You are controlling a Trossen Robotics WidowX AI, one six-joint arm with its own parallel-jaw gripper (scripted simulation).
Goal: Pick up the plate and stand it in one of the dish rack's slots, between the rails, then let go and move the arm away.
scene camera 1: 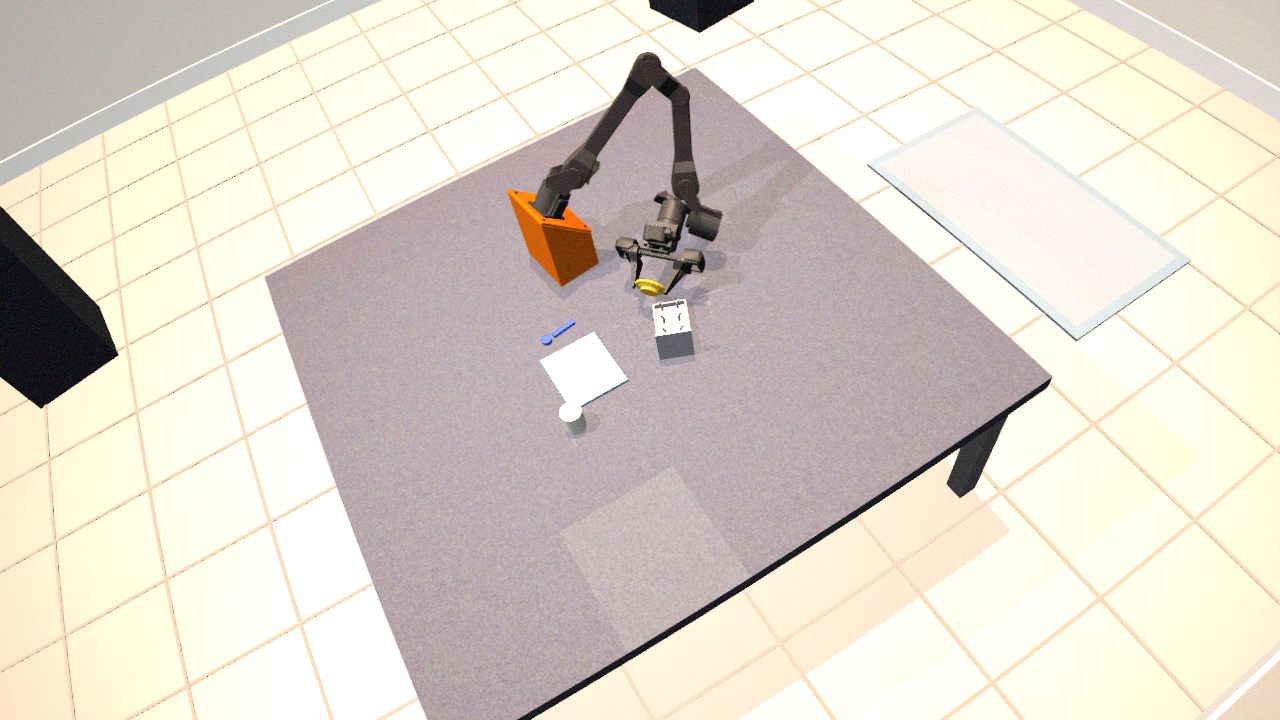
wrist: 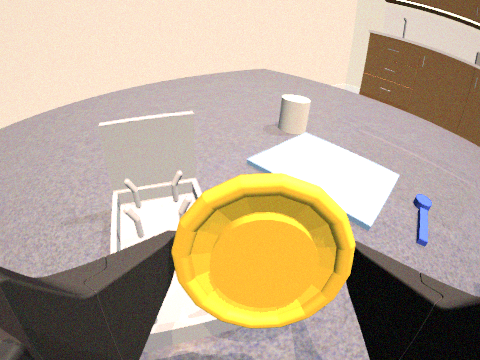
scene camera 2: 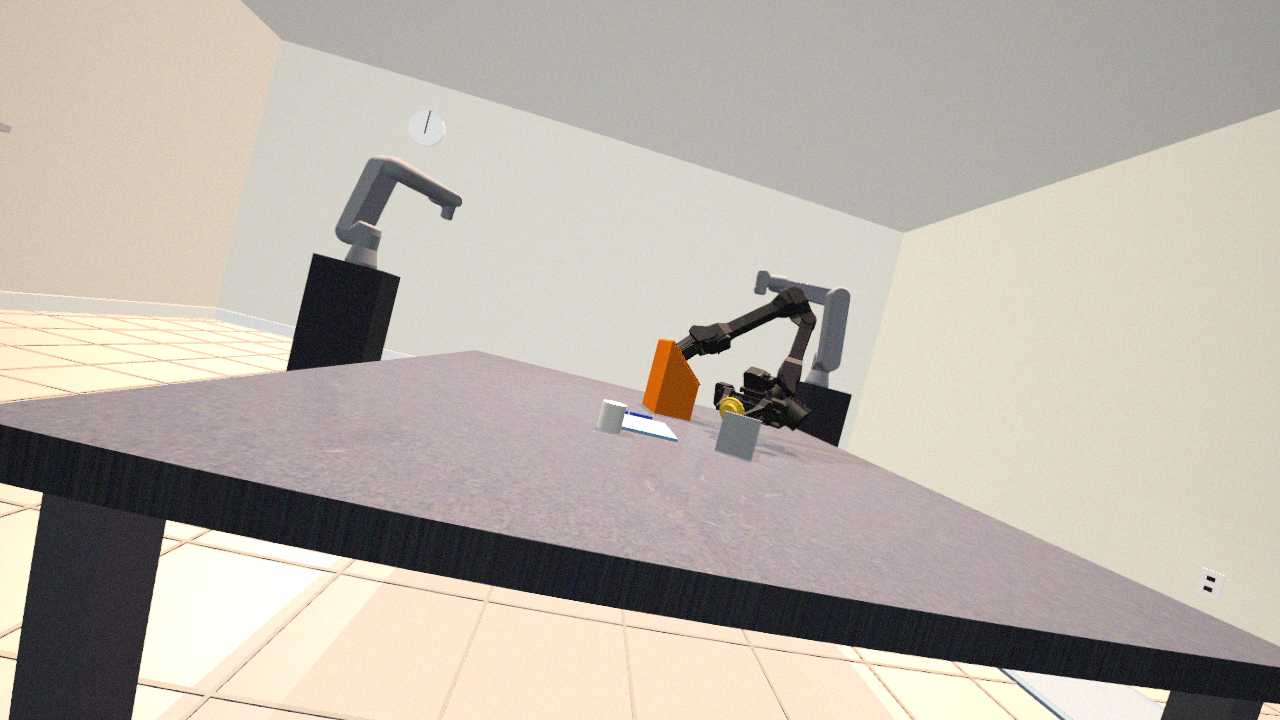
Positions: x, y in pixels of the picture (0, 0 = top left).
Labels:
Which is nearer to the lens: the dish rack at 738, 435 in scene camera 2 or the white cup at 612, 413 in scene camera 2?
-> The white cup.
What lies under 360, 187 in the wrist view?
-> A white mat.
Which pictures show the dish rack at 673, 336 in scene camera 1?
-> Scene camera 1, the wrist view and scene camera 2: all of them.

